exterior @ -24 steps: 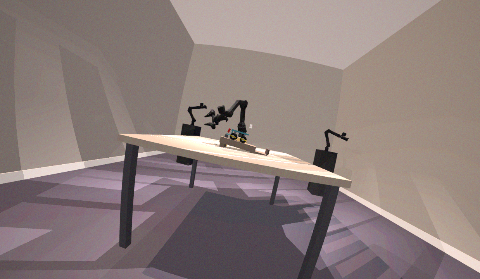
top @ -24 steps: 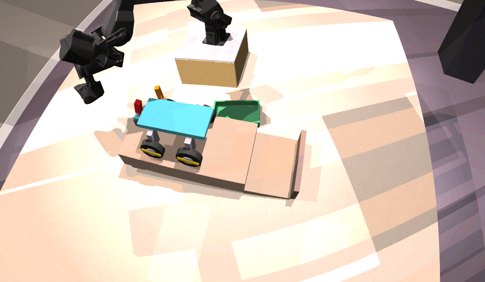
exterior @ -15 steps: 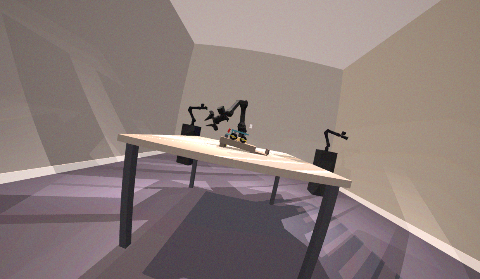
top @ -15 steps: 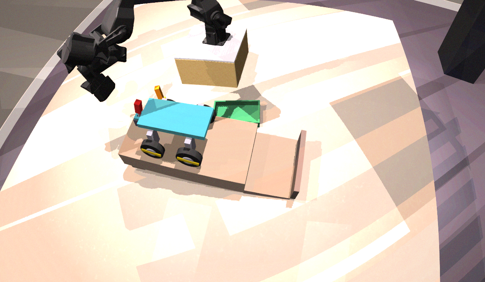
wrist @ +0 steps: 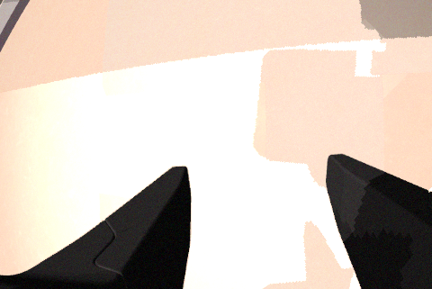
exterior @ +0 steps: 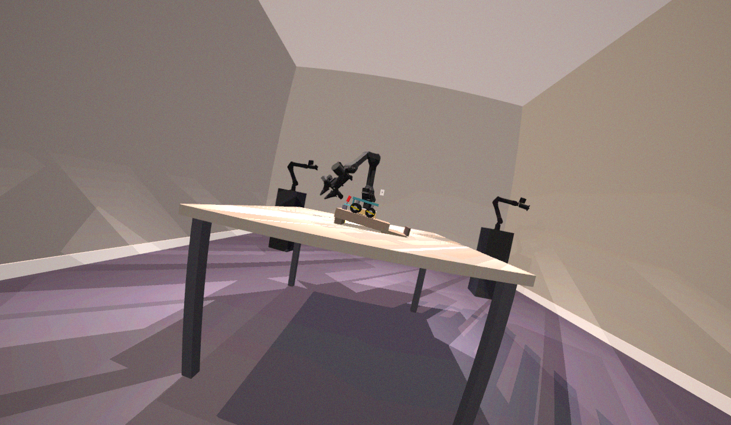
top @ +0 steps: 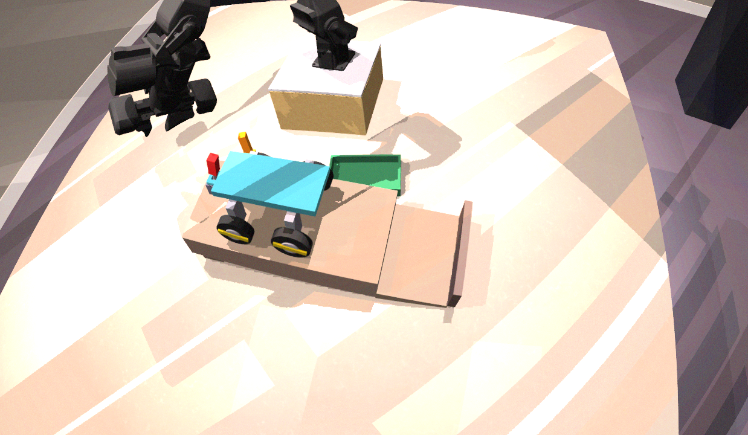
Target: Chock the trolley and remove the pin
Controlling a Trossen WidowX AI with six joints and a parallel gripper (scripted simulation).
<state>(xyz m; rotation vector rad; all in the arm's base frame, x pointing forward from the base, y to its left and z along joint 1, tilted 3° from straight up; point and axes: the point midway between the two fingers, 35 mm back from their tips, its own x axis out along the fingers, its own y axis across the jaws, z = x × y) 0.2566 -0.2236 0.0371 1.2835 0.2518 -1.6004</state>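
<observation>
Right now my gripper tip is 5 cm past the yellow chock, 14 cm to the right of it and 11 cm above it. Round my gripper tip: green tray (8 cm behind, 36 cm to the left, 14 cm below); then trolley (6 cm ahead, 28 cm to the left, 2 cm below); then red-headed stop pin (5 cm ahead, 18 cm to the left).
</observation>
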